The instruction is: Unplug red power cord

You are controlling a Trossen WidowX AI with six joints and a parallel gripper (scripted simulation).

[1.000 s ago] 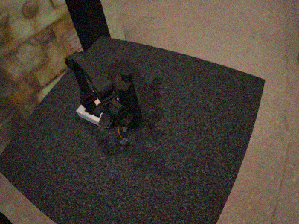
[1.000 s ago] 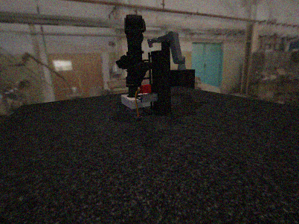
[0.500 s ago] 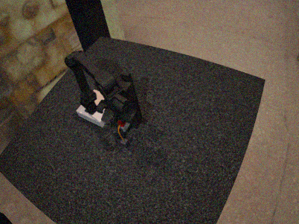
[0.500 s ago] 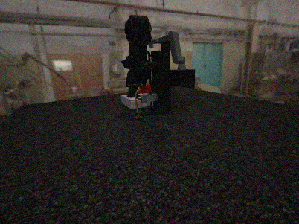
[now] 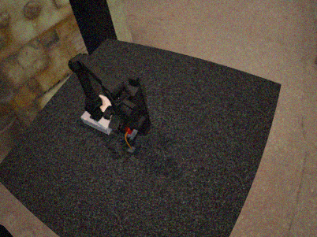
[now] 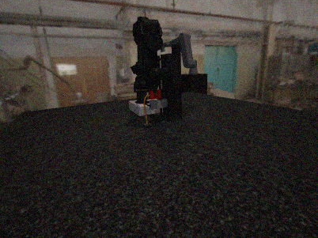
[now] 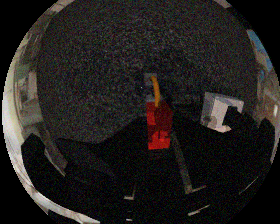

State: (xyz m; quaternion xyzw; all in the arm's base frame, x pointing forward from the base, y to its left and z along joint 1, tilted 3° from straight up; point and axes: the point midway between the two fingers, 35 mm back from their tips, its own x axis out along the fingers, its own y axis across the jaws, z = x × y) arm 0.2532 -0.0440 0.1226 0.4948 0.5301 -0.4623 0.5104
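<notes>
The red plug is 10 mm behind my gripper tip and 30 mm to the left of it.
</notes>
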